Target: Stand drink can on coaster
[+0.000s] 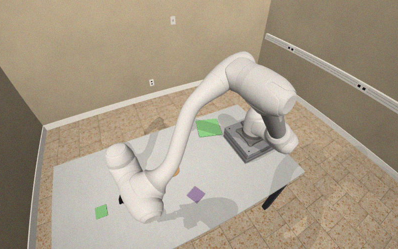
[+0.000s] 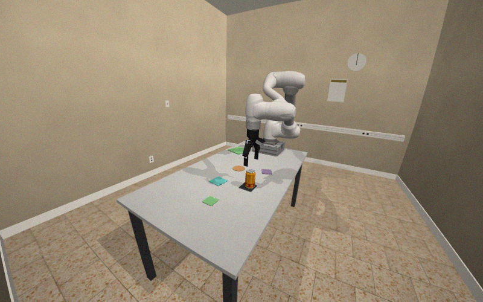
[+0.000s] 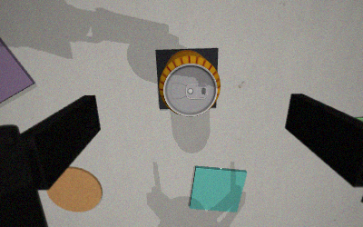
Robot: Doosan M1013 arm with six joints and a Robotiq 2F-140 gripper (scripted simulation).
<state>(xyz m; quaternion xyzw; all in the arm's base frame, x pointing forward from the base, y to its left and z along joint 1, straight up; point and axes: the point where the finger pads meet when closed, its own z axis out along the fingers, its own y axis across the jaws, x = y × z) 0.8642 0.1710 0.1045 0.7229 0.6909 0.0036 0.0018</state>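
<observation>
Now: the orange drink can 130 mm below my hand. Also, from my hand: teal coaster 240 mm to the right, 200 mm below, 50 mm ahead; then black coaster 200 mm below, 10 mm to the right; then round cork coaster 230 mm behind, 220 mm to the right, 200 mm below.
</observation>
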